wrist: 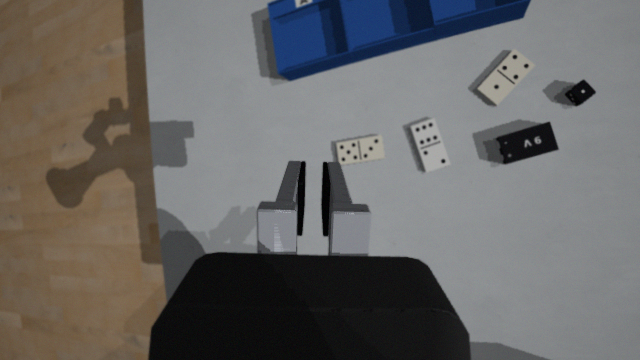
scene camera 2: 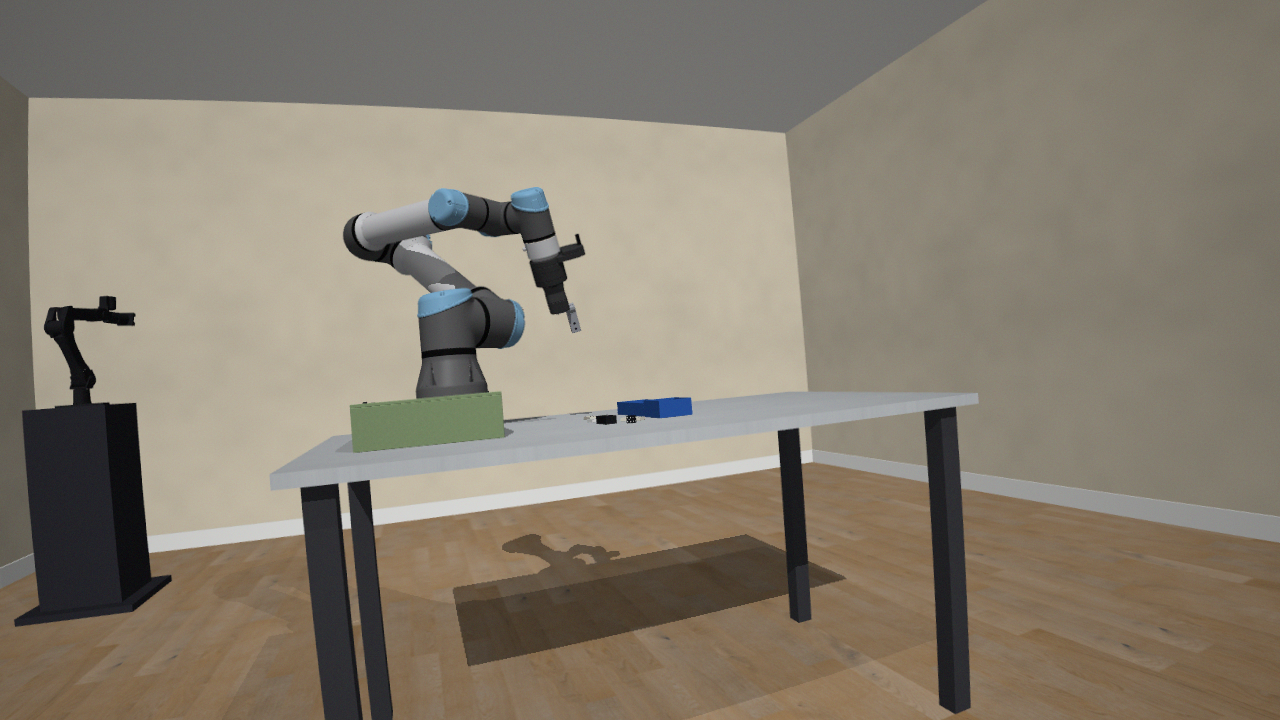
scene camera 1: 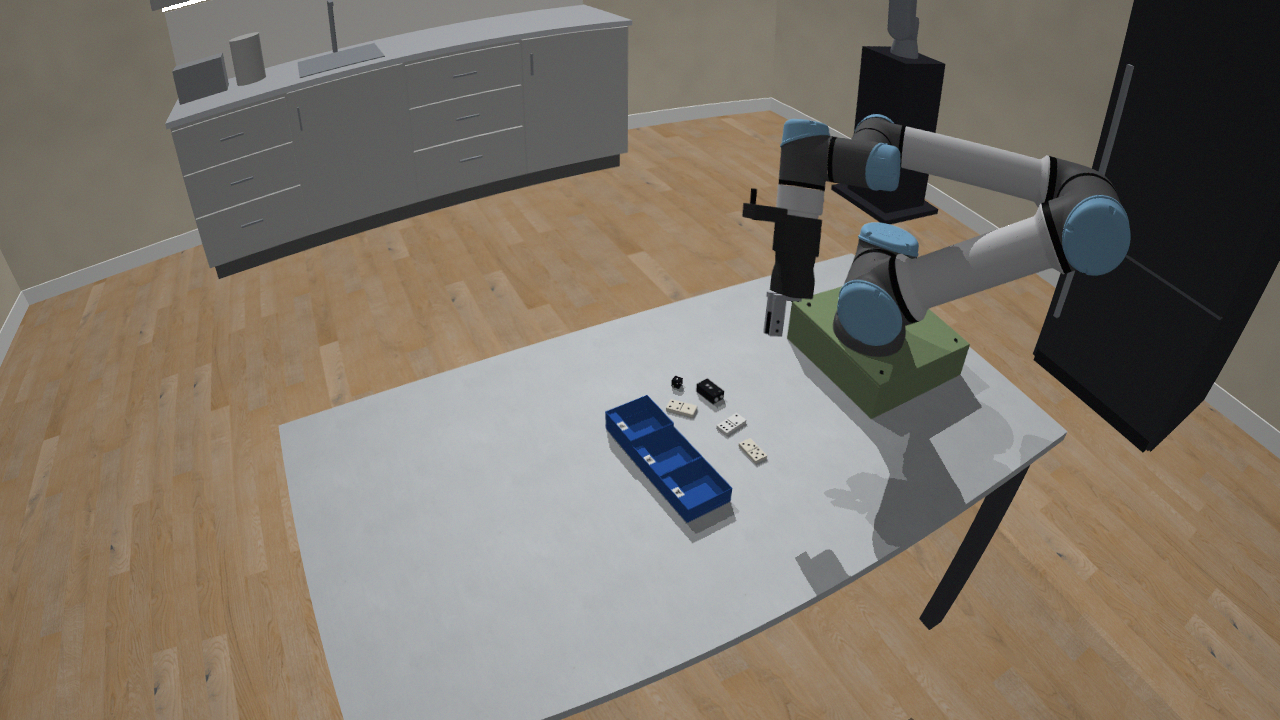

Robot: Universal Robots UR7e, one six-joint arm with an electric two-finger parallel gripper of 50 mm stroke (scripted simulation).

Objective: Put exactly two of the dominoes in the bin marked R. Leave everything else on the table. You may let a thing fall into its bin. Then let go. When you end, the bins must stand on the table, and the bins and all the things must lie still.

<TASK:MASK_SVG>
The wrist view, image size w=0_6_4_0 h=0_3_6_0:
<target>my gripper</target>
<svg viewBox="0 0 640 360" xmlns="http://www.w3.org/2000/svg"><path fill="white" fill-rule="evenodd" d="M148 360L471 360L469 333L428 265L419 259L409 257L368 256L371 212L366 204L352 203L339 162L323 162L321 208L323 236L328 236L329 239L328 255L297 255L297 235L302 236L306 162L289 161L276 201L262 201L257 209L257 253L216 252L205 254L195 260L151 327Z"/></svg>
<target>black block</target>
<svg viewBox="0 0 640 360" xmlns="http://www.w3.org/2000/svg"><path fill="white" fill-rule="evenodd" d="M551 123L546 122L497 137L495 144L497 149L500 150L500 160L504 164L509 164L559 150Z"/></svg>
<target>blue three-compartment bin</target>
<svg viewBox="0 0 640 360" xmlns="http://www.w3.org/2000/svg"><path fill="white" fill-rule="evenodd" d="M278 74L293 81L380 55L524 18L531 0L275 0L267 3Z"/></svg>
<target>white domino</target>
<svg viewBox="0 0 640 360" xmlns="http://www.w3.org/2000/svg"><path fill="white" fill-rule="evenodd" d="M382 135L336 143L340 165L385 159Z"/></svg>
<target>white domino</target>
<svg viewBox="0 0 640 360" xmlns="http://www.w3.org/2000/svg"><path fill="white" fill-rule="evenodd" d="M435 118L410 126L426 173L451 165Z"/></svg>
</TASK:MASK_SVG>
